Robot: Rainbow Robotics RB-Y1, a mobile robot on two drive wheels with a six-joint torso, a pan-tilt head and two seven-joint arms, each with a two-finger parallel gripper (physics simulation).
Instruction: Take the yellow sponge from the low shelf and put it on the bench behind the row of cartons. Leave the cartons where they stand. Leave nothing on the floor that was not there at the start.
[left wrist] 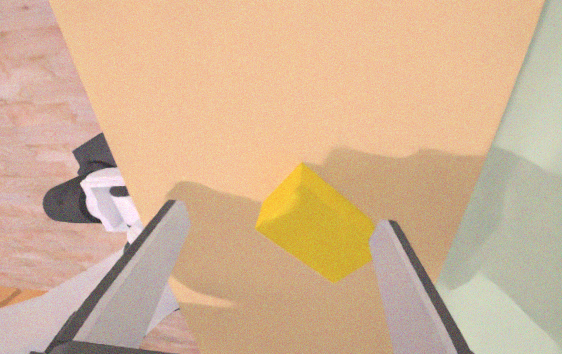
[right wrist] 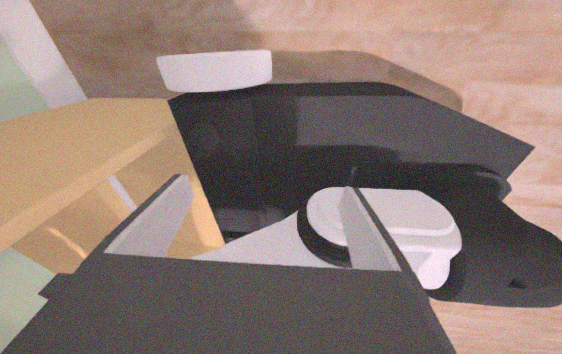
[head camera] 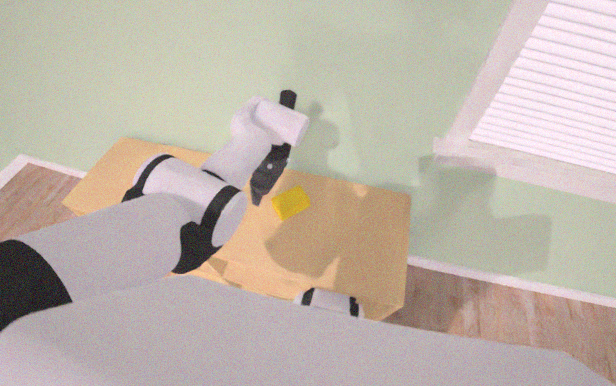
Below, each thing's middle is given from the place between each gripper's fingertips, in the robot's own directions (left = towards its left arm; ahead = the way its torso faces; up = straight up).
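Labels:
My right gripper: 250 mm below the yellow sponge (head camera: 291, 202), 450 mm short of it, 390 mm to the right of it.
My left gripper: 80 mm above the sponge, 20 mm short of it, 60 mm to the left of it.

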